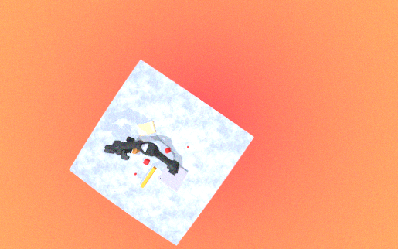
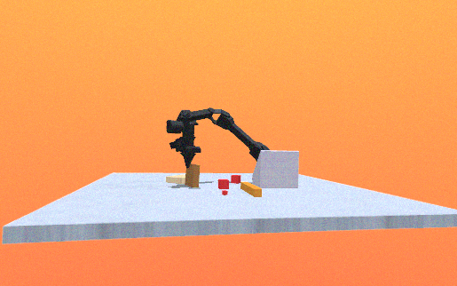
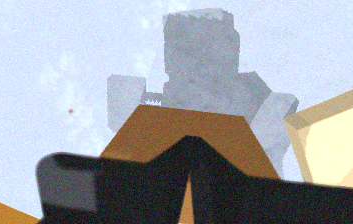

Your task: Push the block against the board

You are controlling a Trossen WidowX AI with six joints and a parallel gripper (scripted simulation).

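The square block lies 30 mm below my gripper tip and 20 mm behind it. From my gripper tip the other things lie so: long yellow-orange bar (240 mm behind, 210 mm to the left, 70 mm below); then cream board (180 mm to the right, 70 mm below).
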